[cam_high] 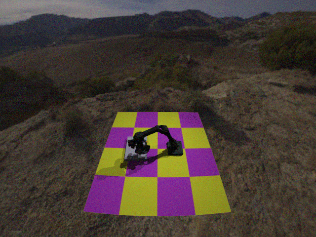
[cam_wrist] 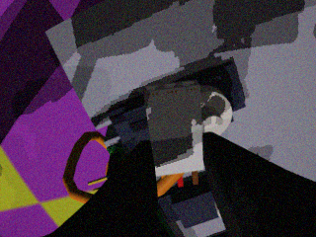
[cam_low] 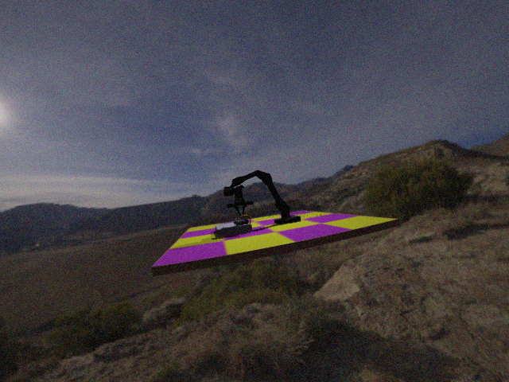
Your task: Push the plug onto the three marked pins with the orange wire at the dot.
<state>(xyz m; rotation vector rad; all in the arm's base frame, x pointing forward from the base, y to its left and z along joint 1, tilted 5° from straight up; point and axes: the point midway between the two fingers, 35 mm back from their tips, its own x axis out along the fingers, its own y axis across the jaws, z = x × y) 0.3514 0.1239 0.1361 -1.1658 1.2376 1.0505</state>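
My gripper tip is now 140 mm to the left of the yellow band, 40 mm above it and 30 mm past it. Also, from my gripper tip: grey printed holder: 120 mm ahead, 90 mm below, 70 mm to the right.
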